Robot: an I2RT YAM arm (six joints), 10 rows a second.
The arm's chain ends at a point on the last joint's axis. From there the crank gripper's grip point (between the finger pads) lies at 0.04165 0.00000 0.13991 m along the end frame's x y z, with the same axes.
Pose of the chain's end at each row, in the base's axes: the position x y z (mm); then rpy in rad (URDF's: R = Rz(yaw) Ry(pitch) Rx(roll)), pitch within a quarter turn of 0, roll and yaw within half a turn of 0:
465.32 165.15 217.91 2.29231 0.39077 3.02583
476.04 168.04 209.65 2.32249 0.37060 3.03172
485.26 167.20 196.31 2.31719 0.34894 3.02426
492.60 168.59 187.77 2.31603 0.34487 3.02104
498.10 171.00 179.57 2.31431 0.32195 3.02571
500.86 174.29 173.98 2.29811 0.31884 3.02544
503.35 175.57 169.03 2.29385 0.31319 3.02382
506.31 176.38 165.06 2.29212 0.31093 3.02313
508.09 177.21 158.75 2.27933 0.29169 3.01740
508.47 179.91 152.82 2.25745 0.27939 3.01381
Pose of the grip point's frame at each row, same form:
474.17 269.87 116.60 2.29231 0.39077 3.02583
483.05 270.10 105.51 2.32249 0.37060 3.03172
490.67 269.99 92.80 2.31719 0.34894 3.02426
497.90 271.52 84.40 2.31603 0.34487 3.02104
500.53 274.40 76.55 2.31431 0.32195 3.02571
502.65 279.30 72.59 2.29811 0.31884 3.02544
504.65 281.05 68.13 2.29385 0.31319 3.02382
507.42 282.05 64.35 2.29212 0.31093 3.02313
507.65 284.33 59.58 2.27933 0.29169 3.01740
506.81 289.22 56.08 2.25745 0.27939 3.01381

